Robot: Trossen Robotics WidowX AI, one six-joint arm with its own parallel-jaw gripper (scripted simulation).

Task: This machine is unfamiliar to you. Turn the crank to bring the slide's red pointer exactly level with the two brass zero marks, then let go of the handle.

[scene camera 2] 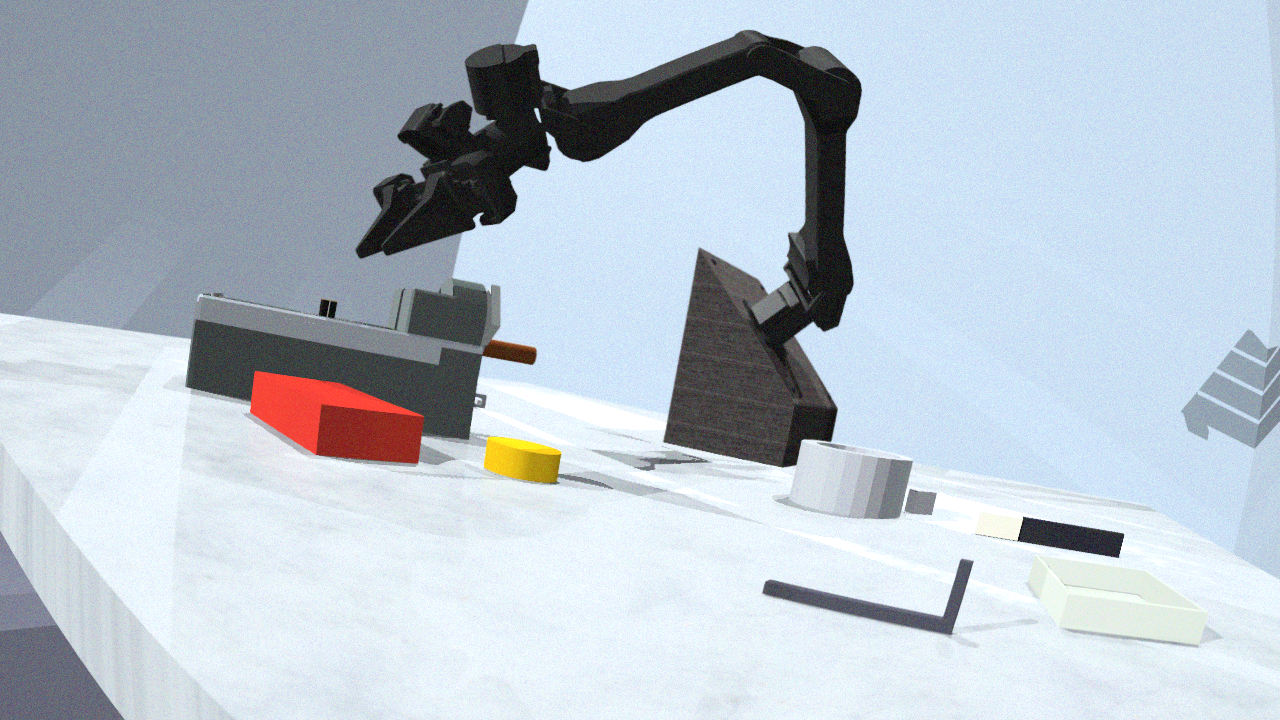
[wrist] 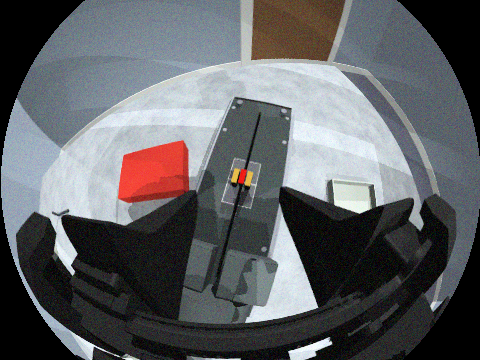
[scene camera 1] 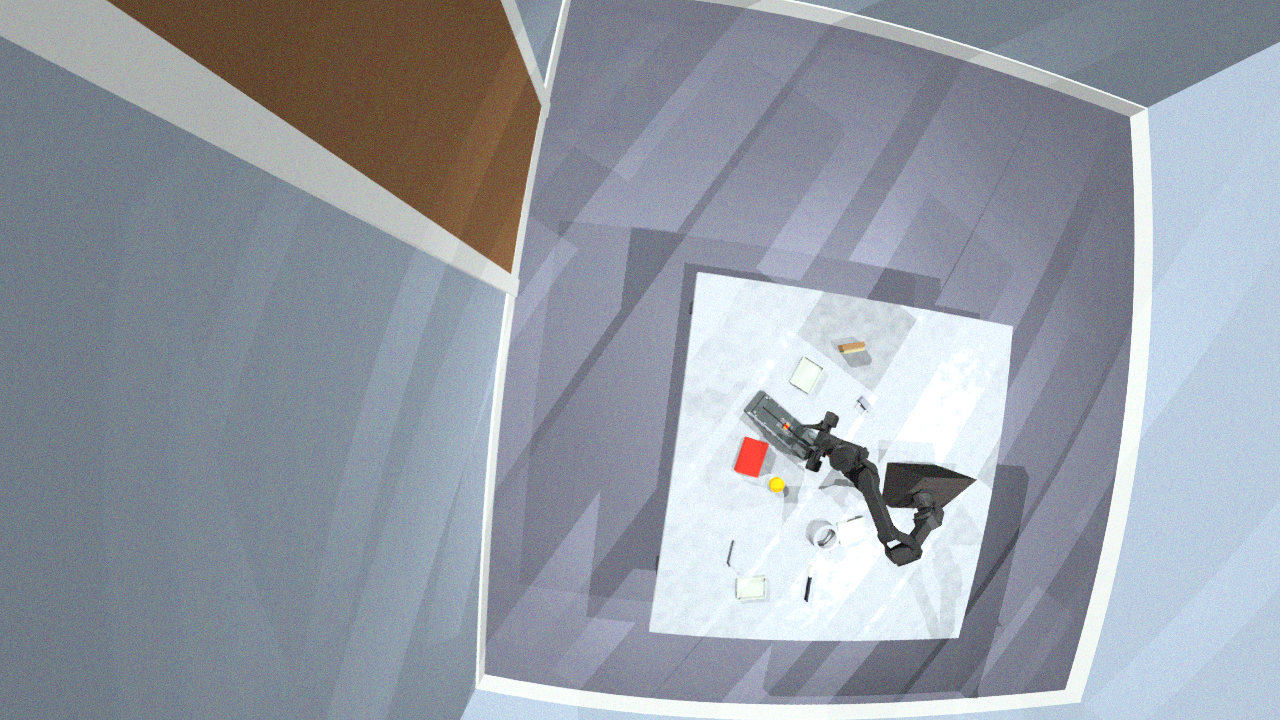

Path:
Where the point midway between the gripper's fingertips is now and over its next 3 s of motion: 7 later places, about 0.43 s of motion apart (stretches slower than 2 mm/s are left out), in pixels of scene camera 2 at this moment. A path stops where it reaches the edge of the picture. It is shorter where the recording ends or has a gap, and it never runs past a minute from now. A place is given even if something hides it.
The gripper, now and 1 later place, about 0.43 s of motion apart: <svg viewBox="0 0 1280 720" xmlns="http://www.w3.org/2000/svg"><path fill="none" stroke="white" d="M370 252L382 203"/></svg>

